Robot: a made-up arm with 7 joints. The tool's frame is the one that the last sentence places.
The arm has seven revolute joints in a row. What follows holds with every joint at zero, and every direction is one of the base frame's.
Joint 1 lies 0.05 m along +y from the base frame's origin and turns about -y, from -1.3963 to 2 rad.
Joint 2 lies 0.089 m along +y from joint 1 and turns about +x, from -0.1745 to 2 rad.
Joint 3 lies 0.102 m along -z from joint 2 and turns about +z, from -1.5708 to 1.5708 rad.
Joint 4 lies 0.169 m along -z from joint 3 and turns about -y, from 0 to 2.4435 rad.
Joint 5 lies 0.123 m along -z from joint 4 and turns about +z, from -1.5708 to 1.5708 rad.
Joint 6 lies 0.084 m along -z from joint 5 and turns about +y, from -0.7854 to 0.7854 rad.
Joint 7 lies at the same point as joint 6 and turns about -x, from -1.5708 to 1.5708 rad.
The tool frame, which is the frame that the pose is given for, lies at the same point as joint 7; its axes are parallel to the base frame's.
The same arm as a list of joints. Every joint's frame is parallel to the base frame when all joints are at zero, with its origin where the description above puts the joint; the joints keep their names.
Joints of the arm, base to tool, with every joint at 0 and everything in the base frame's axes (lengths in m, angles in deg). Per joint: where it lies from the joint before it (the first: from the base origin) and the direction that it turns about. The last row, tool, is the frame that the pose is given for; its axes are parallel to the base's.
joint 1: origin 0.0000 0.0500 0.0000 axis -y
joint 2: origin 0.0000 0.0890 0.0000 axis +x
joint 3: origin 0.0000 0.0000 -0.1020 axis +z
joint 4: origin 0.0000 0.0000 -0.1690 axis -y
joint 5: origin 0.0000 0.0000 -0.1230 axis +z
joint 6: origin 0.0000 0.0000 -0.0840 axis +y
joint 7: origin 0.0000 0.0000 0.0000 axis -x
tool: origin 0.0000 0.0000 0.0000
Joint limits (deg, base to tool): -80.00..114.59 -10.00..114.59 -90.00..90.00 0.00..140.00 -90.00..90.00 -45.00..45.00 -90.00..90.00

